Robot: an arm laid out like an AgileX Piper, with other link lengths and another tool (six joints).
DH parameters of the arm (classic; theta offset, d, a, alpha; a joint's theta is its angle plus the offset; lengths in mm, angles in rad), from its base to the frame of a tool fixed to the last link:
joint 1: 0 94.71 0 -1.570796
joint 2: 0.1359 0 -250.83 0
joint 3: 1.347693 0 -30.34 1.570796
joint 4: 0 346.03 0 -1.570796
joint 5: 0 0 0 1.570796
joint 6: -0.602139 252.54 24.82 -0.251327
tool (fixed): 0 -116.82 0 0
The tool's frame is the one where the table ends.
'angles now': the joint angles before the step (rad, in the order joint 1, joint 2, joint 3, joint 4, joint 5, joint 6). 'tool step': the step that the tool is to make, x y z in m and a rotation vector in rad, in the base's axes. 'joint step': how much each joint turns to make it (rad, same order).
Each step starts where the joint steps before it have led.
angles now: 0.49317, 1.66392, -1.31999, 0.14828, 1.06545, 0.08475
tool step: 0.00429, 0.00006, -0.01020, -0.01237, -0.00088, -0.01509
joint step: 0.00001, 0.02637, -0.00089, -0.01514, -0.02266, 0.01671
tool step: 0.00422, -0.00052, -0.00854, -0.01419, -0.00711, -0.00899
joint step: 0.00000, 0.02183, 0.00003, -0.01885, -0.02287, 0.01218
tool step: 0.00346, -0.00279, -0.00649, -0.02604, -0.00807, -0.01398
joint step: 0.00000, 0.01721, -0.00003, -0.03381, -0.01399, 0.02388
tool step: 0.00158, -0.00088, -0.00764, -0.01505, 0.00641, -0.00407
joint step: 0.00000, 0.01849, 0.00004, -0.01264, -0.00627, 0.00798
